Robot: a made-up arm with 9 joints.
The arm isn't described. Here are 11 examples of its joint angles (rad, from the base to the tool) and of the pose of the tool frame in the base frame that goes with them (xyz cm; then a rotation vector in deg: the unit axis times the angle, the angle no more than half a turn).
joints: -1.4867 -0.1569 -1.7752 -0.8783 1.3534 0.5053 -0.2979 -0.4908 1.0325
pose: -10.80 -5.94 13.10 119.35 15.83 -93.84
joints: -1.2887 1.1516 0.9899 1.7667 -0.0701 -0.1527 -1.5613 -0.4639 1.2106
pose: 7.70 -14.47 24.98 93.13 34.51 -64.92
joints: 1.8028 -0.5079 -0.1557 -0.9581 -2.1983 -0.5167 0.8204 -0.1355 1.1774
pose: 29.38 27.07 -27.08 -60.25 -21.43 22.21
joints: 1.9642 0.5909 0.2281 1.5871 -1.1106 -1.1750 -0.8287 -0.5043 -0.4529
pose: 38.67 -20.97 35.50 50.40 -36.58 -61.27
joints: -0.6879 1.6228 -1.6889 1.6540 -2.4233 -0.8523 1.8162 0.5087 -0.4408
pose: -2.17 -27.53 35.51 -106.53 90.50 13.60
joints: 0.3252 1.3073 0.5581 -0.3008 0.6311 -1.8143 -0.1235 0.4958 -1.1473
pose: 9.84 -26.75 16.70 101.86 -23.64 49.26
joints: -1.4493 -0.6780 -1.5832 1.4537 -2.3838 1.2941 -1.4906 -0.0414 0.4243
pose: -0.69 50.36 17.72 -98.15 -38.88 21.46
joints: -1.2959 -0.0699 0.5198 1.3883 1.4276 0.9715 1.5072 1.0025 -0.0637
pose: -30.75 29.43 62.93 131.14 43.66 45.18
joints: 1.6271 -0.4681 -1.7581 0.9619 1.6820 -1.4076 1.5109 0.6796 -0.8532
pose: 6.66 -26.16 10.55 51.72 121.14 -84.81
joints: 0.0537 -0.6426 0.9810 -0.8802 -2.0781 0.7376 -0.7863 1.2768 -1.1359
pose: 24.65 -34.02 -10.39 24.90 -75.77 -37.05
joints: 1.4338 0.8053 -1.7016 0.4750 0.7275 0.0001 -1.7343 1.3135 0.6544
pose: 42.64 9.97 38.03 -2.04 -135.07 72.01
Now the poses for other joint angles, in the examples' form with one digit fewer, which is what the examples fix.
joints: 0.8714 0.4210 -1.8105 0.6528 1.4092 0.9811 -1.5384 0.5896 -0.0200
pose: 17.6 -44.1 45.1 -113.2 -33.6 -7.9
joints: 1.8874 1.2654 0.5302 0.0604 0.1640 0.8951 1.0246 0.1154 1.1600
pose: 70.9 6.5 7.0 74.8 38.8 -98.0
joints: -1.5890 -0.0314 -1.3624 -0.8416 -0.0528 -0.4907 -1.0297 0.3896 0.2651
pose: -62.2 1.3 20.6 -112.1 78.7 -67.2
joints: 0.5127 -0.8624 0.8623 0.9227 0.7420 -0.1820 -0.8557 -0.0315 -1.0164
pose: -42.1 -53.9 36.7 -16.8 144.8 -94.8
